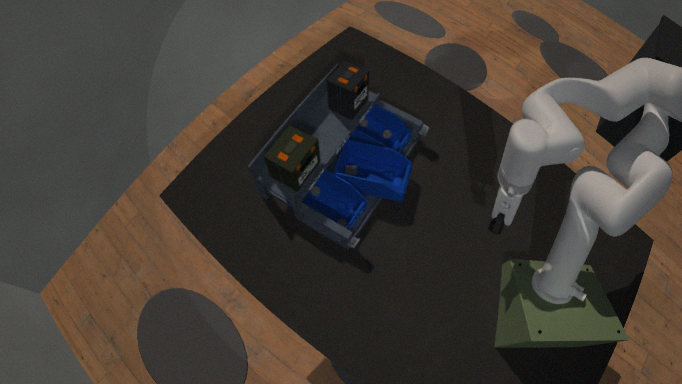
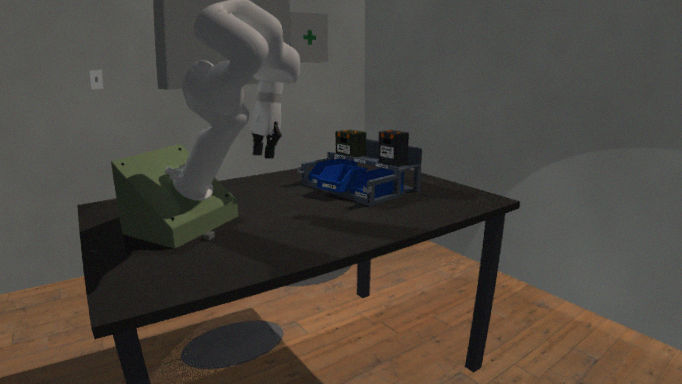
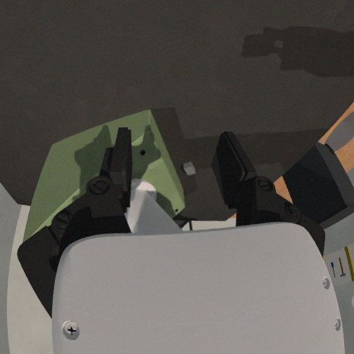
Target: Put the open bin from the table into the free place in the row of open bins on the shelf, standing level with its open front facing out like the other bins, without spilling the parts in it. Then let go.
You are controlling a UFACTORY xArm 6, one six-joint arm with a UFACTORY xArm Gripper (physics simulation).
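Where they show: gripper, fingertip midpoint: (image 1: 498, 219) (image 2: 263, 156); arm's base, origin of the base link: (image 1: 552, 286) (image 2: 192, 185).
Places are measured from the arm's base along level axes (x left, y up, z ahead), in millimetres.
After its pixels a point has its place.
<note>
Three blue open bins stand side by side in the low front row of the grey shelf (image 1: 325, 227) {x 225, y -41, z 538 mm} (image 2: 371, 195) {x -161, y -80, z 544 mm}. The middle bin (image 1: 375, 167) {x 5, y -99, z 569 mm} (image 2: 336, 172) {x 86, y -56, z 562 mm} sits higher than its neighbours, looks skewed and juts past the front rail; a grey part shows in it. The upper-right bin (image 1: 385, 127) {x -118, y -108, z 633 mm} and the lower-left bin (image 1: 337, 200) {x 136, y -109, z 584 mm} sit lower, with grey parts in them. My gripper (image 1: 496, 226) {x -11, y 62, z 230 mm} (image 2: 264, 154) {x -11, y 62, z 230 mm} (image 3: 174, 146) is open and empty, high above the table between the shelf and my base. A small grey block (image 2: 208, 235) {x -155, y -104, z -4 mm} (image 3: 188, 168) lies on the table beside my base.
A green box (image 1: 292, 157) {x 184, y 79, z 662 mm} (image 2: 350, 143) {x 123, y 41, z 651 mm} and a black box (image 1: 347, 92) {x -21, y 93, z 687 mm} (image 2: 393, 147) {x -96, y 56, z 687 mm} stand on the shelf's upper level, behind the bins. My green base block (image 1: 570, 320) {x 69, y 67, z -66 mm} (image 2: 140, 200) {x -71, y 2, z -165 mm} (image 3: 65, 170) stands at the other end of the dark table (image 1: 425, 290) {x 171, y -118, z 264 mm} (image 2: 280, 225) {x -158, y -118, z 214 mm}.
</note>
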